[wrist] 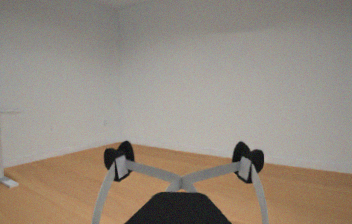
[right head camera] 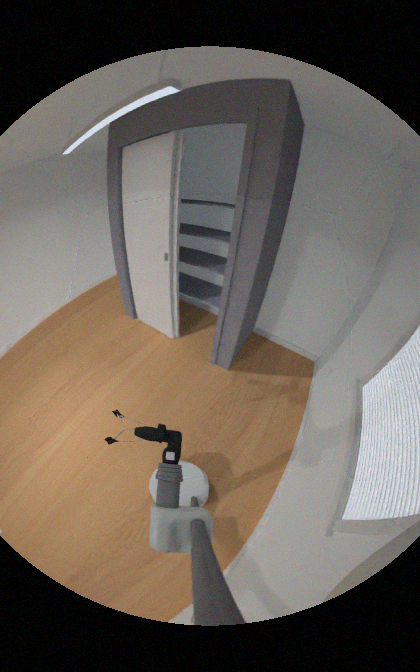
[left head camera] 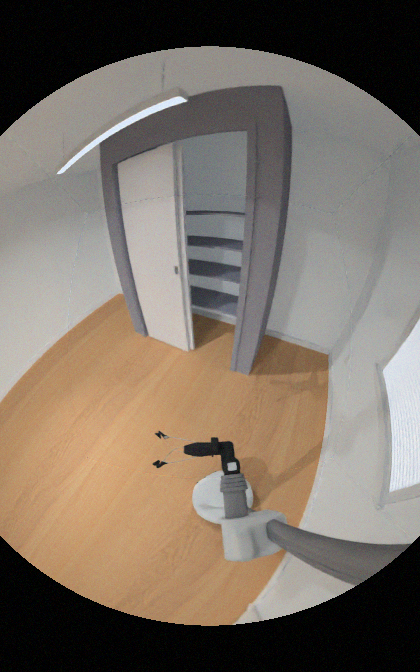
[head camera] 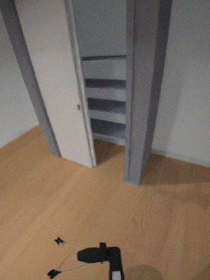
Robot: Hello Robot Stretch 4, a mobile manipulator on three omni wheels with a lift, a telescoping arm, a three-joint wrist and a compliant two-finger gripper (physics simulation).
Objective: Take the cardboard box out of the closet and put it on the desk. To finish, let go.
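Frame: origin at the robot's base, x back, y left, z down, level; metres.
Where they show: gripper, fingertip midpoint: (wrist: 183, 154) (head camera: 51, 256).
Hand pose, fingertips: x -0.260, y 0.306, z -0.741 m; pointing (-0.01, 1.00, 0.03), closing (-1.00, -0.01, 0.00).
After its pixels a point has its place.
The grey closet (head camera: 145, 100) @[x -1.159, y -0.361, z -1.124 m] (left head camera: 267, 225) (right head camera: 260, 225) stands beyond my gripper. Its pale door (head camera: 55, 90) @[x -1.688, y 0.525, z -1.136 m] (left head camera: 150, 240) (right head camera: 147, 215) covers the left part, and several shelves show through the opening at right. The cardboard box does not show clearly; a tiny brownish spot is at the door's edge in the right head view, too small to name. My gripper (head camera: 56, 257) (left head camera: 160, 449) (right head camera: 114, 427) (wrist: 183, 154) @[x -0.260, y 0.306, z -0.742 m] is open and empty, in front of the closet, pointing left across its front. A white leg with a foot (wrist: 9, 182), perhaps the desk's, shows at the wrist view's left edge.
The closet's right post reaches the wood floor (head camera: 35, 210) @[x -0.896, y 0.919, z 0.028 m] (left head camera: 100, 425). A plain wall (wrist: 225, 75) @[x -0.822, y 3.056, z -1.096 m] stands ahead of the fingers, with a room corner to its left. A window (left head camera: 407, 425) (right head camera: 390, 440) is on the right wall. My round white base part (left head camera: 205, 497) (right head camera: 192, 475) is below the wrist.
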